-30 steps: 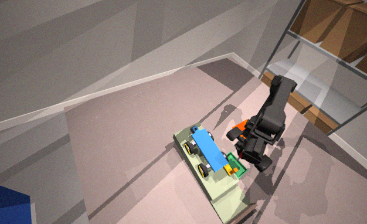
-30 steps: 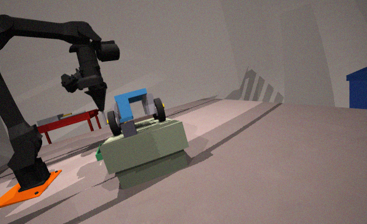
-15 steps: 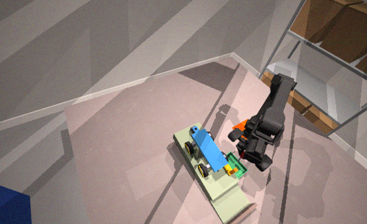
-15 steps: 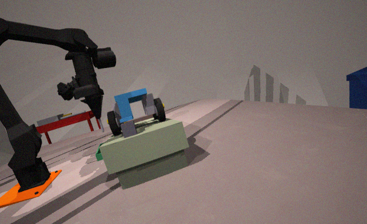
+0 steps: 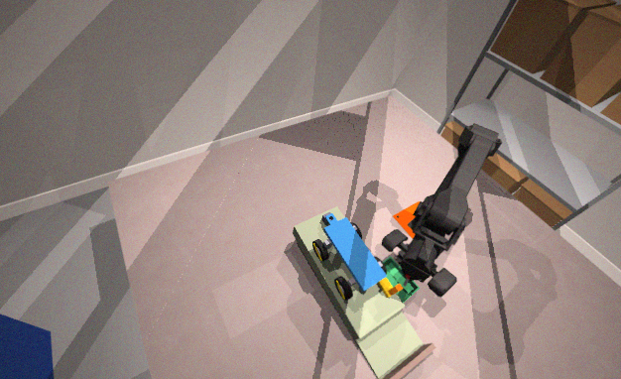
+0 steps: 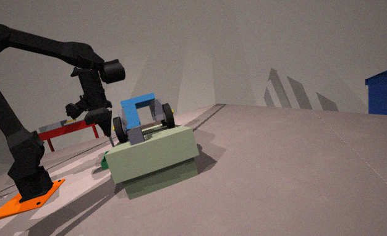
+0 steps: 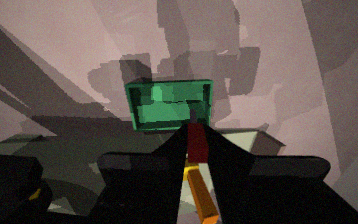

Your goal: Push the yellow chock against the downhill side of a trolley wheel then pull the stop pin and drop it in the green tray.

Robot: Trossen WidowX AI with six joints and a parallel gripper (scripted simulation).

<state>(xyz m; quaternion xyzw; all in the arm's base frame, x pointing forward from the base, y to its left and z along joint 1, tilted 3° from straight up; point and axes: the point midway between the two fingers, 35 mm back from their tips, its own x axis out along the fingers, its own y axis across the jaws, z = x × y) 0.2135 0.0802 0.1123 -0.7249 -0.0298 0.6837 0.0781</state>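
Right now my gripper tip is 8 cm above the green tray and 2 cm to the left of it. From my gripper tip the other things lie so: yellow chock: 6 cm ahead, 2 cm to the right, 1 cm above; then pale green ramp: 13 cm to the right, 10 cm ahead, 3 cm below; then red-headed stop pin: right at my gripper tip.
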